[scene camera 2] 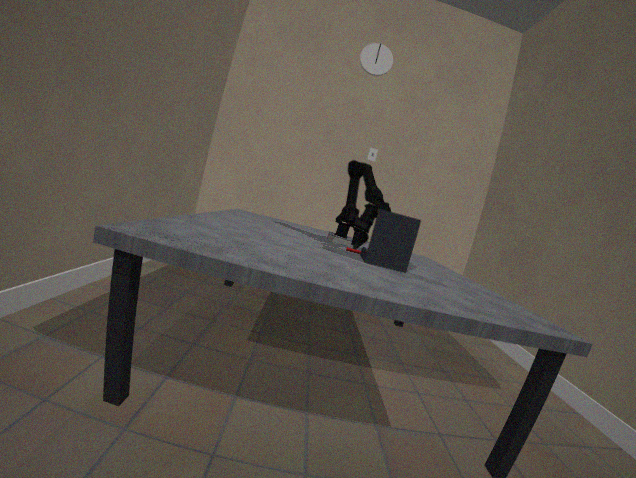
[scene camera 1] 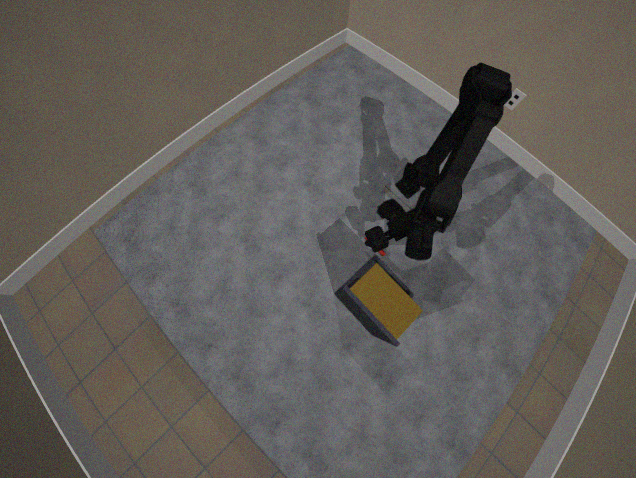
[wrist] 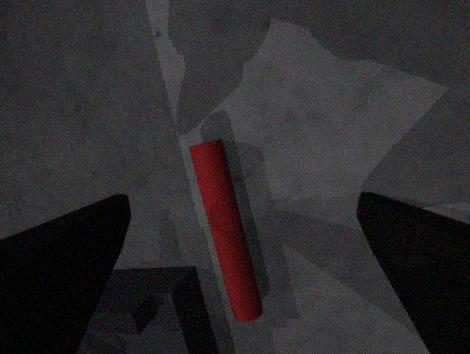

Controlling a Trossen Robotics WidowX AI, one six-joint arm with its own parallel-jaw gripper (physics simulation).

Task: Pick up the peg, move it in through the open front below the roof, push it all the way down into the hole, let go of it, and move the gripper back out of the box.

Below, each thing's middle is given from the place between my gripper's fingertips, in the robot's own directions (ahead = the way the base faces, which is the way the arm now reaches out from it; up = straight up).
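Red peg [wrist: 209, 160]: my hand is 1 cm short of it, 1 cm to the right of it and 1 cm above it. Dark box [scene camera 1: 381, 302]: 11 cm ahead of my hand, 12 cm to the left of it and 8 cm above it.
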